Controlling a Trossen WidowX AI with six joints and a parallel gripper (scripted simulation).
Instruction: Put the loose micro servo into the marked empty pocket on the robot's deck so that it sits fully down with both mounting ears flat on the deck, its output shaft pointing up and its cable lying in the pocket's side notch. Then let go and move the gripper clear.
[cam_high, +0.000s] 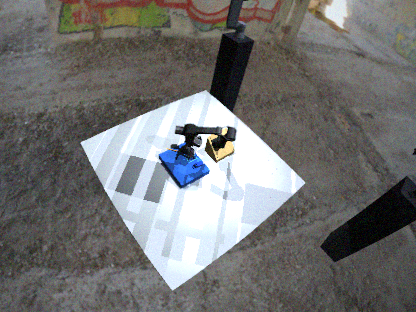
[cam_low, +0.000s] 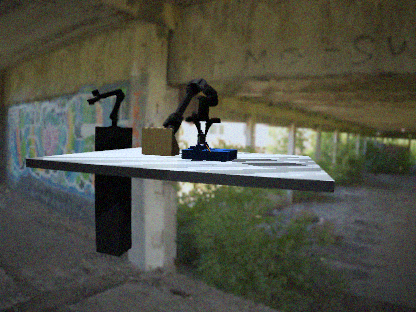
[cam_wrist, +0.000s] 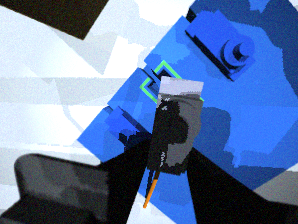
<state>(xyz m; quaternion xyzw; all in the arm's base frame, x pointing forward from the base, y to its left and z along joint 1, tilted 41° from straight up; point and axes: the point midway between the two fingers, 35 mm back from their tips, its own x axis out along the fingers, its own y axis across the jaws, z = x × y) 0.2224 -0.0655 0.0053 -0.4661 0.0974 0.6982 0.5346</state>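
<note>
My gripper tip is now 100 mm above the blue deck, 90 mm short of it and 20 mm to the right of it.
</note>
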